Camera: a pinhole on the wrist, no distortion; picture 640 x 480 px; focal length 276.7 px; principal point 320.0 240.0 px. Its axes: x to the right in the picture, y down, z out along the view. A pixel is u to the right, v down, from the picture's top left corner.
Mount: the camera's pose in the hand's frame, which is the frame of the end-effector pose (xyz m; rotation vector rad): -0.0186 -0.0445 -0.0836 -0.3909 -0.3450 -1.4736
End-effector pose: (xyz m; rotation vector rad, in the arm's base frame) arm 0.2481 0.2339 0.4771 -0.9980 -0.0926 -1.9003
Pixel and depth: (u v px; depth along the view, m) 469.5 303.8 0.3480
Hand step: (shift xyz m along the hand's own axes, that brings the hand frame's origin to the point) 0.0792 -0.0481 0.3080
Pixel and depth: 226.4 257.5 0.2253
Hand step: -0.0067 0.1268 0.0816
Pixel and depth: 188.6 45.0 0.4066
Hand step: -0.3125 0.2965 0.2028
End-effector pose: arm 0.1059 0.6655 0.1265 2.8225 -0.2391 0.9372
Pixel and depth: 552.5 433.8 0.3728
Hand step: 0.2686 -0.1378 0.3791
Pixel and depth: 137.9 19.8 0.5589
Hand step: -0.4805 0.5123 0.2658
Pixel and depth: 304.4 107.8 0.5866
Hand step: -0.2927 0.2370 0.4354
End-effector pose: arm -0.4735 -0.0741 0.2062 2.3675 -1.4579 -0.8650
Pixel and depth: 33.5 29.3 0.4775
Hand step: -0.4094 0.5921 0.1323
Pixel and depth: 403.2 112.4 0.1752
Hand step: -0.0932 -0.0158 0.0997
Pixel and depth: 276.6 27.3 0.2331
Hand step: -0.1968 0.0843 0.1150
